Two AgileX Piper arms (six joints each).
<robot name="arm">
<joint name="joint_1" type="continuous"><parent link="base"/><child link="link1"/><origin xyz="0 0 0.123"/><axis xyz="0 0 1"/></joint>
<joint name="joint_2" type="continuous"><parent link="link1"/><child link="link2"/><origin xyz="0 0 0"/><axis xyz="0 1 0"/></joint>
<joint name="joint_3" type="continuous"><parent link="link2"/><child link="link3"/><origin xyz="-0.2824 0 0.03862"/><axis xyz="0 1 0"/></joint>
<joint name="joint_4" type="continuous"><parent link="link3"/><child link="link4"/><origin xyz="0.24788 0 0.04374"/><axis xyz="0.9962 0 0.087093"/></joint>
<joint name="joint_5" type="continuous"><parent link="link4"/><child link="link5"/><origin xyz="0 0 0"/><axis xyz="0 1 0"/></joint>
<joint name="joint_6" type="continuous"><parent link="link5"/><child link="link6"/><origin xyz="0.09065 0 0.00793"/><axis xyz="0.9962 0 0.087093"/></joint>
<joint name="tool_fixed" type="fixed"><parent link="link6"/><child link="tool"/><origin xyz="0 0 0" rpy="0 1.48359 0"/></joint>
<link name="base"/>
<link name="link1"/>
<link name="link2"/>
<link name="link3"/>
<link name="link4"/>
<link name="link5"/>
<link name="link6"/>
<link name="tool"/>
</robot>
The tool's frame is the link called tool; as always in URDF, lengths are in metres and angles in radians. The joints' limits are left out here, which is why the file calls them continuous.
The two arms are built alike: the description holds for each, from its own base.
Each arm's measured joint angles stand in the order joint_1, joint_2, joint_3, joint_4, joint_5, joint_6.
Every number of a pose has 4 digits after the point.
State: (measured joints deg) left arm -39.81 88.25 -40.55 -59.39 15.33 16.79; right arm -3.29 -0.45 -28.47 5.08 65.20 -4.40
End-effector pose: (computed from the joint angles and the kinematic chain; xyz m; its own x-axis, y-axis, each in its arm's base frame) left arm 0.2059 -0.1986 0.1840 -0.9319 -0.0663 -0.3565 0.1534 0.8189 -0.5531; right arm -0.0089 0.0078 0.2706 -0.5163 -0.0098 -0.8564 -0.0319 0.9995 0.0078
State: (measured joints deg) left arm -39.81 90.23 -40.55 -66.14 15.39 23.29; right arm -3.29 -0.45 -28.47 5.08 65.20 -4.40
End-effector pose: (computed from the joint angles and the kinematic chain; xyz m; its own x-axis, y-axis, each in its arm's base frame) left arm 0.2079 -0.2020 0.1759 -0.9381 -0.0642 -0.3404 0.1479 0.8142 -0.5614; right arm -0.0089 0.0078 0.2706 -0.5163 -0.0098 -0.8564 -0.0319 0.9995 0.0078
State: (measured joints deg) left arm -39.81 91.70 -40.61 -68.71 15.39 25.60; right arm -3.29 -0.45 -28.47 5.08 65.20 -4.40
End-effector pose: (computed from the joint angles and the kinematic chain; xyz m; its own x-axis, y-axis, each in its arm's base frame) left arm 0.2093 -0.2037 0.1694 -0.9433 -0.0642 -0.3257 0.1379 0.8166 -0.5604; right arm -0.0089 0.0078 0.2706 -0.5163 -0.0098 -0.8564 -0.0319 0.9995 0.0078
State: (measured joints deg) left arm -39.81 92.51 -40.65 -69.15 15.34 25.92; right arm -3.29 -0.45 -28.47 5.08 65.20 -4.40
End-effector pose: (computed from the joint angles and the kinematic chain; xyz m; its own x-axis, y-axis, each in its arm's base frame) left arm 0.2101 -0.2044 0.1656 -0.9464 -0.0639 -0.3168 0.1309 0.8205 -0.5565; right arm -0.0089 0.0078 0.2706 -0.5163 -0.0098 -0.8564 -0.0319 0.9995 0.0078
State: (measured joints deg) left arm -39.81 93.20 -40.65 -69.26 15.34 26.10; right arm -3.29 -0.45 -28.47 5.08 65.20 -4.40
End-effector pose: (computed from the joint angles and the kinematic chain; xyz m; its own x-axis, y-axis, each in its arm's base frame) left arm 0.2104 -0.2047 0.1621 -0.9490 -0.0606 -0.3094 0.1271 0.8246 -0.5513; right arm -0.0089 0.0078 0.2706 -0.5163 -0.0098 -0.8564 -0.0319 0.9995 0.0078
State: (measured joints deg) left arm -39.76 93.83 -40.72 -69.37 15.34 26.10; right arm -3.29 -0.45 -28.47 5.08 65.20 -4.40
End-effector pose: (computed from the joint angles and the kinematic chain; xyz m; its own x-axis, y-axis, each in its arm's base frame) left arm 0.2112 -0.2050 0.1592 -0.9514 -0.0611 -0.3018 0.1206 0.8278 -0.5480; right arm -0.0089 0.0078 0.2706 -0.5163 -0.0098 -0.8564 -0.0319 0.9995 0.0078
